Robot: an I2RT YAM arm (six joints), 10 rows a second.
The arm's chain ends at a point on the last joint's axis. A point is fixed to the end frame.
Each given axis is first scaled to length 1.
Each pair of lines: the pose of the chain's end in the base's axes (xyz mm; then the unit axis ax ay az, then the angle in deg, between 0 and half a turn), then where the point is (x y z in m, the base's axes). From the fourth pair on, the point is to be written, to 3 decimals.
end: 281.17 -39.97 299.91 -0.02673 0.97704 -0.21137 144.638
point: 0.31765 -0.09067 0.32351
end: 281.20 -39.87 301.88 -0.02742 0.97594 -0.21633 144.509
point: 0.31756 -0.09038 0.32606
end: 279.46 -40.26 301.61 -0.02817 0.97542 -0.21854 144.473
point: 0.31581 -0.09065 0.32605
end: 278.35 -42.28 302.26 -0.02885 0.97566 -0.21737 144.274
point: 0.315 -0.093 0.327
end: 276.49 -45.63 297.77 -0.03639 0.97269 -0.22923 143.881
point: 0.313 -0.095 0.324
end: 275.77 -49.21 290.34 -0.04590 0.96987 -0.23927 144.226
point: 0.313 -0.098 0.317
